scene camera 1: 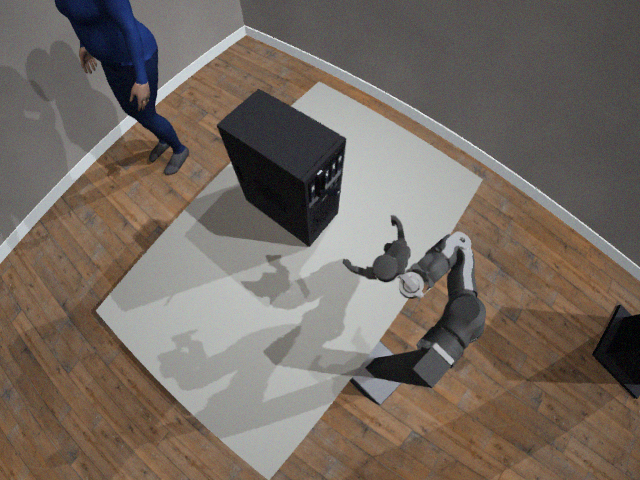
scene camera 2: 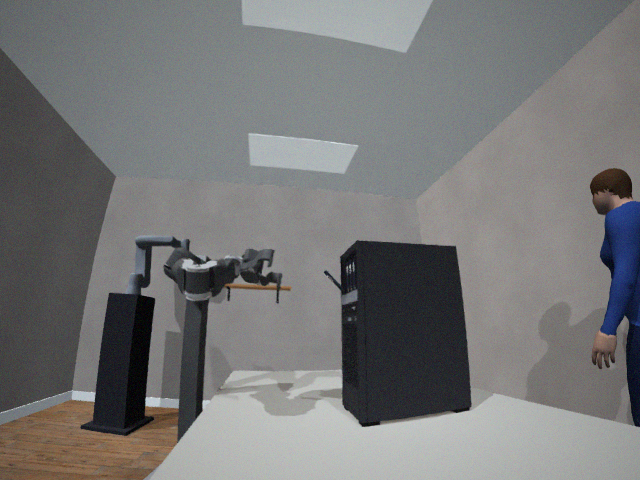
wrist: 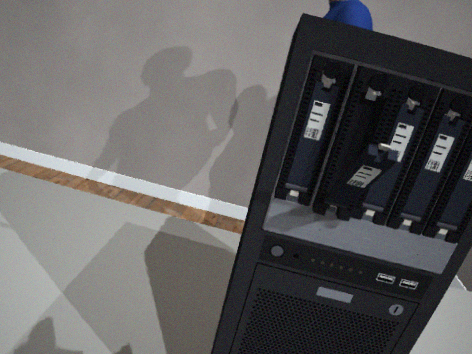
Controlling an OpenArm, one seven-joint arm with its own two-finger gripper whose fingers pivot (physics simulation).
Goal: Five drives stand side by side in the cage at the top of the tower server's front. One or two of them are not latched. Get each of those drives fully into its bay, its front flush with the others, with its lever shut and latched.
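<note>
The black tower server (scene camera 1: 281, 136) (scene camera 2: 413, 330) (wrist: 320, 325) stands upright. In the wrist view, the second drive from the left has its lever (wrist: 365, 175) (scene camera 2: 332, 279) swung outward from a hinge at the bottom. Whether that drive's body is flush is hard to tell. The first drive (wrist: 310, 150), third drive (wrist: 400, 145) and fourth drive (wrist: 440, 155) have their levers upright against their fronts. The fifth drive (wrist: 469, 172) is partly cut off at the right edge. My gripper (scene camera 1: 370, 241) (scene camera 2: 275, 271) is open and empty, apart from the tower's front; its fingers do not show in the wrist view.
The tower stands on a pale surface (scene camera 1: 403, 134). A person in blue (scene camera 1: 121, 41) (scene camera 2: 622, 258) (wrist: 350, 15) stands behind the tower. A black pedestal (scene camera 1: 622, 346) (scene camera 2: 124, 356) carries another arm (scene camera 2: 142, 263). An orange shelf (scene camera 2: 261, 287) is on the wall.
</note>
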